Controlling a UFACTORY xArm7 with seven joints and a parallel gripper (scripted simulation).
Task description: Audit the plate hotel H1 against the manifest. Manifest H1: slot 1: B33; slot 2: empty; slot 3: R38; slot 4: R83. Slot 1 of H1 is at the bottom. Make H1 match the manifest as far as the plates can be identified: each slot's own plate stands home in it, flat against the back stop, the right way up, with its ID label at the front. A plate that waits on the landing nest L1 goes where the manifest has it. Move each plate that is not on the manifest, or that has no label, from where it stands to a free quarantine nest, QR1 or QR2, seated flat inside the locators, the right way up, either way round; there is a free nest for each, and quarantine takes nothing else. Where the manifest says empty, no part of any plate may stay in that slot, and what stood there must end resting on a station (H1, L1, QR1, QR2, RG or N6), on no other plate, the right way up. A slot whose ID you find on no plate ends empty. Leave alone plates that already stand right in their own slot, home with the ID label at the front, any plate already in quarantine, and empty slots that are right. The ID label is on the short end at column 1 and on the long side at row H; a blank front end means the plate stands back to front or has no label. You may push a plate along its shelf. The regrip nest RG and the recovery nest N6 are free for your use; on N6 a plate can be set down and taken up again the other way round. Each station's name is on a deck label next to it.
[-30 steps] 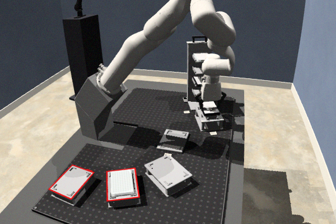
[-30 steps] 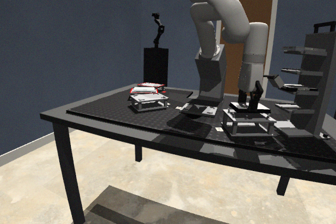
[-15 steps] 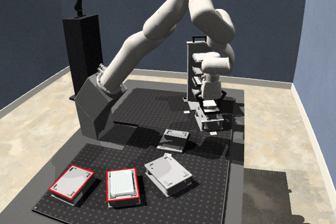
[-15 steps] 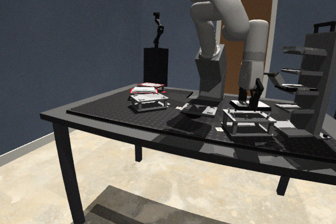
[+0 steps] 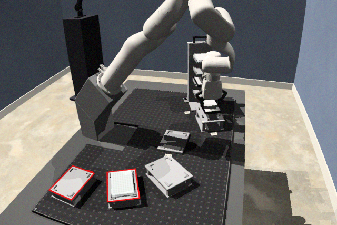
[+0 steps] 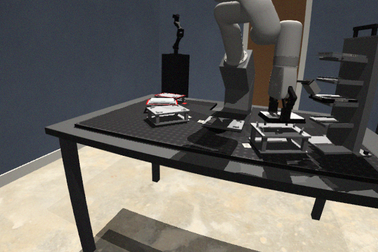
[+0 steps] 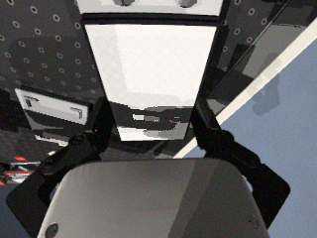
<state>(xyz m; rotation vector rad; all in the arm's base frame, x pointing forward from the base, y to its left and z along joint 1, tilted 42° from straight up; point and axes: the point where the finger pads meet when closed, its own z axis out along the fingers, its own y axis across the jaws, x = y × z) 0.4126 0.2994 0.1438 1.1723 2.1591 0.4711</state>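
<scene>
The pinned regrip nest RG is 6 cm below my hand, 1 cm to the left of it and 1 cm behind it. Also, from my hand: plate hotel H1: 23 cm to the left, 15 cm behind, 7 cm above; H1 deck label: 16 cm behind, 11 cm below, 6 cm to the left.
</scene>
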